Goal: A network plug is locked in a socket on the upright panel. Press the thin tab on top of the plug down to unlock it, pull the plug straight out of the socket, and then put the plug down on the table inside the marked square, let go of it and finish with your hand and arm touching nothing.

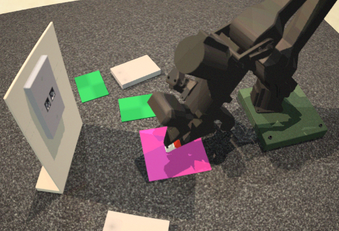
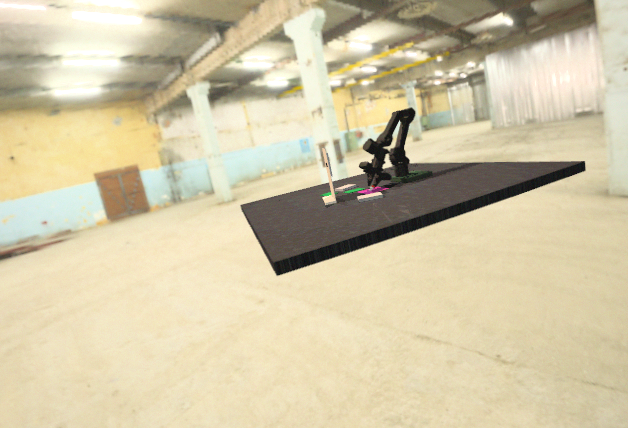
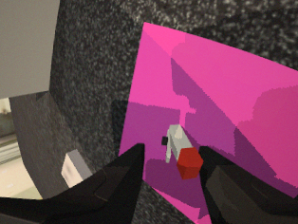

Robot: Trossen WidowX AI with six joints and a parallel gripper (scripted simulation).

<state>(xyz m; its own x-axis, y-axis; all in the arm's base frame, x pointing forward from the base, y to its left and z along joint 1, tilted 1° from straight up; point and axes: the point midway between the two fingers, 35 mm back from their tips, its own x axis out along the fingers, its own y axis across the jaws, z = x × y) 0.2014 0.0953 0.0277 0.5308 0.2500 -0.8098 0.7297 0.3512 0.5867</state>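
My gripper tip is now right at the network plug. The rest, counted from my gripper tip: magenta square: 10 mm behind, 20 mm below; then socket plate: 210 mm ahead, 20 mm to the left, 100 mm above.
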